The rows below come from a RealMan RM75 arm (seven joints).
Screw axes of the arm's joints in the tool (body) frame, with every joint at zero. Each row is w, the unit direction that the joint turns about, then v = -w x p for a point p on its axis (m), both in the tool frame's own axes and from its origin. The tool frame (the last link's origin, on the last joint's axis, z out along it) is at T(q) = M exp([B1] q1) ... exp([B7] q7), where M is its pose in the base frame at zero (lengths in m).
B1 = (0, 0, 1, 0, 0, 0)
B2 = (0, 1, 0, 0.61, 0, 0)
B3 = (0, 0, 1, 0, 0, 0)
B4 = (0, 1, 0, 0.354, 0, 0)
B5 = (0, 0, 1, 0, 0, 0)
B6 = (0, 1, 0, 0.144, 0, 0)
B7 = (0, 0, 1, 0, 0, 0)
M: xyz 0 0 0.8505 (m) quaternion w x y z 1 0 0 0
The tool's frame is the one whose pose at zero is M.
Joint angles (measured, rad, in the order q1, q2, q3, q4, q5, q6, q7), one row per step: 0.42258, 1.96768, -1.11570, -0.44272, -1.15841, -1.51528, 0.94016; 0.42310, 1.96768, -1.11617, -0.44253, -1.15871, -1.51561, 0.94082; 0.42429, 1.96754, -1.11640, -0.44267, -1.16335, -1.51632, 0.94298; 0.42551, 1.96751, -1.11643, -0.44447, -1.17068, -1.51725, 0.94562; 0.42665, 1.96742, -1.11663, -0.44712, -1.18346, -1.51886, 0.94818; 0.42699, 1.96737, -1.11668, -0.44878, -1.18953, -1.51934, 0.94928; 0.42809, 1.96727, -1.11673, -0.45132, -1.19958, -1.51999, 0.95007; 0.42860, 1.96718, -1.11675, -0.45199, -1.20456, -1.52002, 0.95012; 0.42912, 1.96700, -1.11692, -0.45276, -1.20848, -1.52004, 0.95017; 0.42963, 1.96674, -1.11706, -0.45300, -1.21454, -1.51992, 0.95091
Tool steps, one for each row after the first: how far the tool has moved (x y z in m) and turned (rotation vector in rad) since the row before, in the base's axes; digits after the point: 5 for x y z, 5 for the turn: -0.00018, 0.00003, -0.00013, -0.00121, 0.00017, 0.00050; -0.00026, -0.00007, -0.00050, -0.00477, -0.00212, 0.00159; -0.00044, -0.00011, -0.00061, -0.00598, -0.00397, 0.00328; -0.00035, -0.00051, -0.00112, -0.00946, -0.00801, 0.00548; -0.00012, -0.00023, -0.00047, -0.00408, -0.00411, 0.00254; -0.00031, -0.00024, -0.00080, -0.00610, -0.00738, 0.00501; -0.00001, -0.00015, -0.00046, -0.00297, -0.00387, 0.00192; -0.00006, -0.00007, -0.00031, -0.00230, -0.00326, 0.00188; 0.00016, -0.00025, -0.00059, -0.00430, -0.00449, 0.00126
